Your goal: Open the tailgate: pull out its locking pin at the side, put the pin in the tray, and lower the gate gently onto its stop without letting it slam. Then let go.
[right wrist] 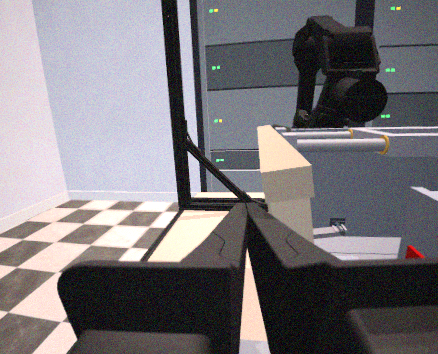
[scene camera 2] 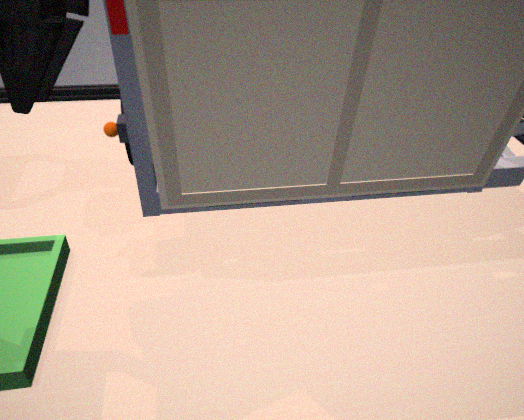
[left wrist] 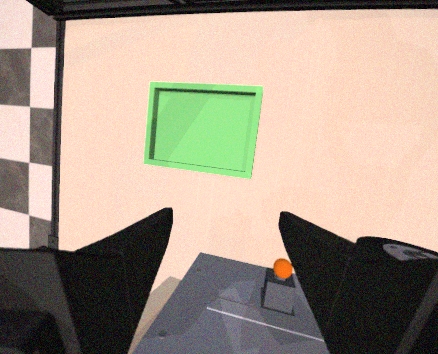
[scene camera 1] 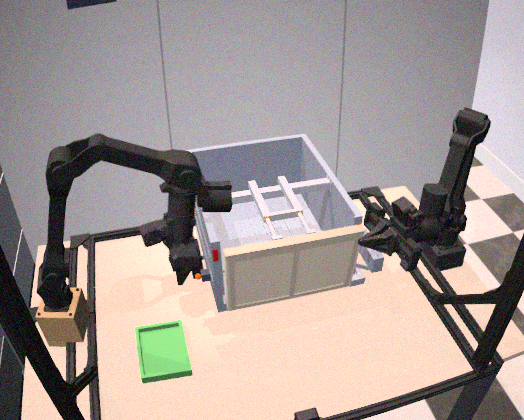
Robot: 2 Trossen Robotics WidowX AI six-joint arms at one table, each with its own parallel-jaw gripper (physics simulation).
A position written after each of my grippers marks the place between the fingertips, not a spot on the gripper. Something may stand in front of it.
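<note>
In scene camera 2 I see my left gripper (scene camera 2: 32, 105), which is open and holds nothing, and a beige tailgate (scene camera 2: 240, 109). Scene camera 1 shows my right gripper (scene camera 1: 358, 242), and this gripper is shut and holds nothing. That same camera also shows my left gripper (scene camera 1: 177, 278), the beige tailgate (scene camera 1: 262, 273) and a grey truck bed (scene camera 1: 276, 178). In the left wrist view there is my left gripper (left wrist: 226, 216). The right wrist view shows my right gripper (right wrist: 244, 211).
</note>
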